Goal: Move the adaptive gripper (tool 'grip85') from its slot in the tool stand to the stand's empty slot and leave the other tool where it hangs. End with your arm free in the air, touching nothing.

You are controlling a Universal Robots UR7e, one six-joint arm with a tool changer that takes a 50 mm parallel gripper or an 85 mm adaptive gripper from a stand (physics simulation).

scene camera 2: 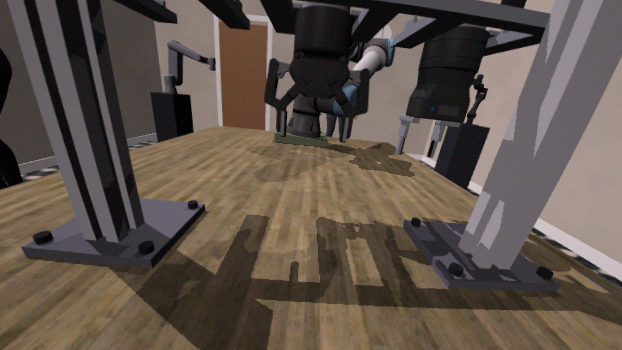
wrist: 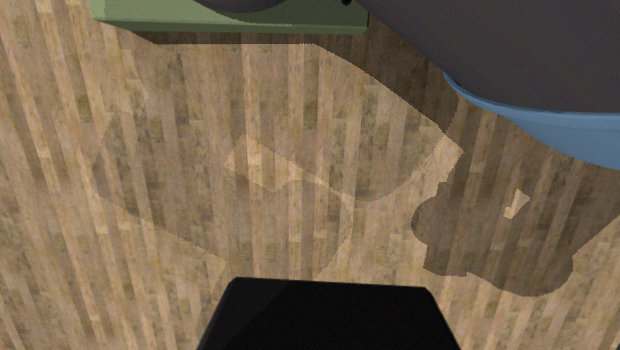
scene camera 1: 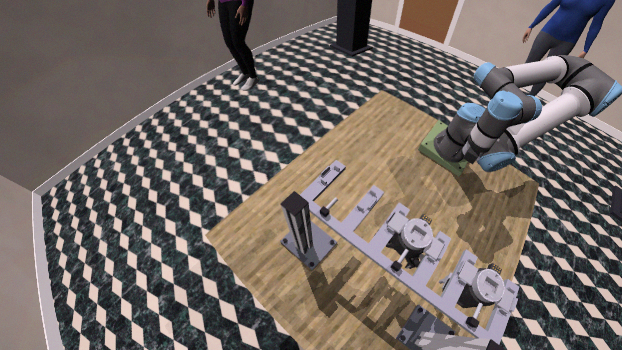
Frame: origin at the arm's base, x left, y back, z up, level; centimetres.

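Seen in the pictures: arm's base, origin of the base link: (scene camera 2: 303,133) (scene camera 1: 449,147).
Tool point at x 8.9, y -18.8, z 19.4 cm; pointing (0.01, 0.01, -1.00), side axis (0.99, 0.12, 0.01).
Note:
Offsets run from my tool point to a thing's middle. "*": to the spot under its first point. Level surfaces: height alone.
The adaptive gripper (scene camera 1: 416,235) (scene camera 2: 320,65) hangs upright in the middle slot of the tool stand (scene camera 1: 370,248) (scene camera 2: 450,11), its two fingers spread apart. The other tool @(dx +19.8, dy -36.1, dz -2.4 cm) (scene camera 1: 487,286) (scene camera 2: 445,80), with two straight pale fingers, hangs in the slot at the right end. The left slot is empty between its prongs @(* dx -9.4, dy -45.3, dz +5.6 cm) (scene camera 1: 356,217). My arm (scene camera 1: 550,72) (scene camera 2: 370,62) is in the air near its base, apart from the stand, with no gripper seen on its end. A black part (wrist: 325,315) of the arm's end shows at the bottom of the wrist view.
The green base plate (scene camera 1: 429,145) (scene camera 2: 300,141) (wrist: 225,25) sits at the back of the wooden table @(dz -22.7 cm) (scene camera 1: 280,200). Two posts hold up the stand, the left one (scene camera 1: 298,225) (scene camera 2: 107,130) and the right one @(* dx +25.5, dy -49.2, dz -6.3 cm) (scene camera 2: 545,145). Two people stand beyond the table.

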